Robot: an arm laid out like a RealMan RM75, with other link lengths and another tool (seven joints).
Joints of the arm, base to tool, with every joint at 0 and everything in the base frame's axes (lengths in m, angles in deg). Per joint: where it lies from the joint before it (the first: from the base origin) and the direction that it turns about. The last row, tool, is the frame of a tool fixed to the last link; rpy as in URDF.
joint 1: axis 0 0 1 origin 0 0 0.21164
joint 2: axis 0 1 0 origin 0 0 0
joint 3: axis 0 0 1 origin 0 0 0.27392
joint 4: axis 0 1 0 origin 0 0 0
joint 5: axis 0 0 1 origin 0 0 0.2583
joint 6: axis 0 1 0 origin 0 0 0
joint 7: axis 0 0 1 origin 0 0 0.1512
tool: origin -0.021 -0.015 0.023 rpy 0 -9.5 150
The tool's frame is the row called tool.
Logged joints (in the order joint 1, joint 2, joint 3, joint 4, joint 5, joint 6, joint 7), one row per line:
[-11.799, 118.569, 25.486, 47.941, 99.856, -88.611, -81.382]
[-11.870, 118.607, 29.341, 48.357, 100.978, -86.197, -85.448]
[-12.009, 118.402, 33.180, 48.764, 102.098, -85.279, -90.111]
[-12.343, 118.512, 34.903, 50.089, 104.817, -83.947, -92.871]
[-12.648, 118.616, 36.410, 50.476, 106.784, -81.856, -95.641]
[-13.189, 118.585, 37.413, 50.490, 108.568, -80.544, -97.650]
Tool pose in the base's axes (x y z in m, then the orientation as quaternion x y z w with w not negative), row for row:
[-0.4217, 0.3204, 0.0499, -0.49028, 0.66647, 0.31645, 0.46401]
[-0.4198, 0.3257, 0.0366, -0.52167, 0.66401, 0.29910, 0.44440]
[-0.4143, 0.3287, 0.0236, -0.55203, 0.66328, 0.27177, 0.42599]
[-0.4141, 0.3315, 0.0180, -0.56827, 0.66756, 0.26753, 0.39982]
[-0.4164, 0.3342, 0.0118, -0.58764, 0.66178, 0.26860, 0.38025]
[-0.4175, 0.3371, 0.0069, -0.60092, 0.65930, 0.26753, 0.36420]
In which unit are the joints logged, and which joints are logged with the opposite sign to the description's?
The joints are logged in degrees. Opposite sign: joint 2, joint 6.
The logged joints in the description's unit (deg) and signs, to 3 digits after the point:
[-11.799, -118.569, 25.486, 47.941, 99.856, 88.611, -81.382]
[-11.870, -118.607, 29.341, 48.357, 100.978, 86.197, -85.448]
[-12.009, -118.402, 33.180, 48.764, 102.098, 85.279, -90.111]
[-12.343, -118.512, 34.903, 50.089, 104.817, 83.947, -92.871]
[-12.648, -118.616, 36.410, 50.476, 106.784, 81.856, -95.641]
[-13.189, -118.585, 37.413, 50.490, 108.568, 80.544, -97.650]

